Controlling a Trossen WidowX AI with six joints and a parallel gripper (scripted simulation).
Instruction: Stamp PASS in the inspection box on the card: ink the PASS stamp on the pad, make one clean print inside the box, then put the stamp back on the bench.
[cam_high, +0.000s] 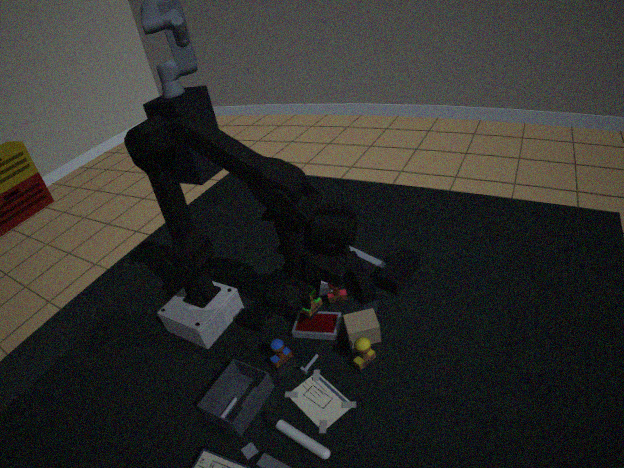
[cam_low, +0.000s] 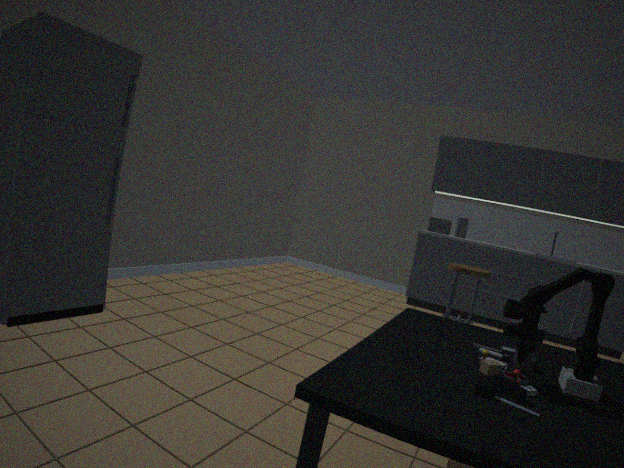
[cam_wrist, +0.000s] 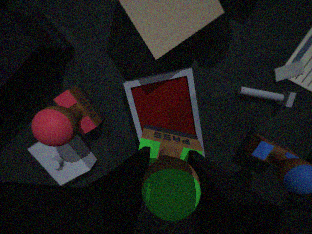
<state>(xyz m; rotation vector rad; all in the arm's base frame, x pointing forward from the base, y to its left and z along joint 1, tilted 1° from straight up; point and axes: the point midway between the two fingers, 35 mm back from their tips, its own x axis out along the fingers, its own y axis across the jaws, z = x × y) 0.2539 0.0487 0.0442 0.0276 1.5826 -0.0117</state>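
Right now the white card is 15 cm to the right of my gripper tip, 8 cm ahead of it and 7 cm below it. Round my gripper tip: green-knobbed PASS stamp: right at my gripper tip; then red ink pad: 7 cm below; then red-knobbed stamp: 8 cm to the left, 5 cm below, 1 cm ahead.
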